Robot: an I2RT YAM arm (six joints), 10 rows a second.
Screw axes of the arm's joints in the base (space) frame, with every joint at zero. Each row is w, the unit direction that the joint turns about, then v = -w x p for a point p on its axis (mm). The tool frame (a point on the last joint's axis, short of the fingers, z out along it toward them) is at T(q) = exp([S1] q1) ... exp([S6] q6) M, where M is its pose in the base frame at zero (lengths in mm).
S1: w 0 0 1 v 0 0 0
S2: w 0 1 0 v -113.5 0 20
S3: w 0 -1 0 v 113.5 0 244
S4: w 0 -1 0 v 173.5 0 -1
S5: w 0 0 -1 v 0 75 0
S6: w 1 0 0 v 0 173.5 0
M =
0 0 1 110.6
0 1 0 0
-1 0 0 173.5
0 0 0 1
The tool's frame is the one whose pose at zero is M.
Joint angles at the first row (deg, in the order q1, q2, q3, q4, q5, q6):
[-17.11 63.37 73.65 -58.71 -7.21 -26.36]
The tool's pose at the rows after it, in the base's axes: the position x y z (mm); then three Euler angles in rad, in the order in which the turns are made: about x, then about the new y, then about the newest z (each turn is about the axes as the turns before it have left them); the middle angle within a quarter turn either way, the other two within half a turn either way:
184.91 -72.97 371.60 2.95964 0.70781 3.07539
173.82 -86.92 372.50 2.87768 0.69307 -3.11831
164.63 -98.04 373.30 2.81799 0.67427 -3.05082
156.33 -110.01 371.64 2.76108 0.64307 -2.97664
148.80 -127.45 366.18 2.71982 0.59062 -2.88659
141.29 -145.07 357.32 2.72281 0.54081 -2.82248
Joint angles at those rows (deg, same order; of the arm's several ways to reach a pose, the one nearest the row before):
[-22.82 62.49 73.65 -60.03 -7.21 -27.77]
[-27.84 61.53 73.30 -60.20 -6.94 -29.35]
[-32.06 61.00 73.21 -60.47 -6.94 -30.76]
[-36.38 60.82 72.78 -60.38 -6.68 -31.73]
[-41.81 61.78 72.25 -60.20 -6.76 -32.17]
[-47.17 63.36 71.55 -60.47 -8.08 -32.87]

